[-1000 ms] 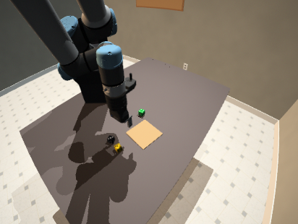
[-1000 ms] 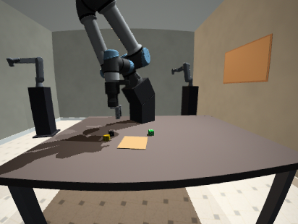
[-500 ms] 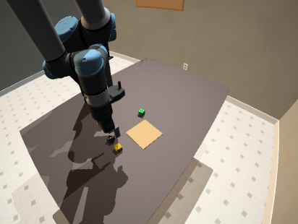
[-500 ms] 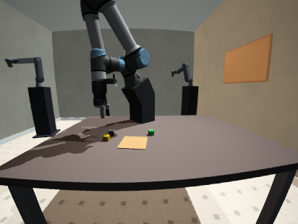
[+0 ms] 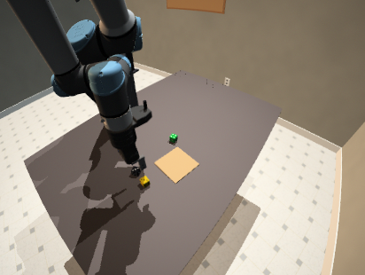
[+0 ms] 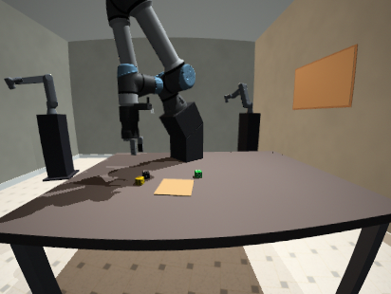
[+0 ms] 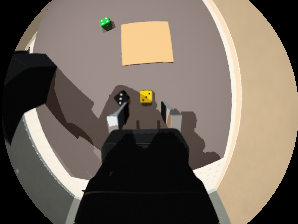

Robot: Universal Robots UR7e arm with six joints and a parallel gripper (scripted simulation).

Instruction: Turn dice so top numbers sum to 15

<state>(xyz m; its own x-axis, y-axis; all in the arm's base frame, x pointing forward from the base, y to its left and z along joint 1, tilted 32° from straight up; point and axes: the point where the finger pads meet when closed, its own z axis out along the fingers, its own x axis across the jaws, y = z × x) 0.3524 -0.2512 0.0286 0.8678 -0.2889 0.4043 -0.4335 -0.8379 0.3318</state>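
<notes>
My gripper is now 14 cm above the yellow die. The rest, counted from my hand: black die: 6 cm behind, 3 cm to the left, 14 cm below; green die: 27 cm to the left, 14 cm below; tan mat: 8 cm ahead, 14 cm to the left, 15 cm below.
</notes>
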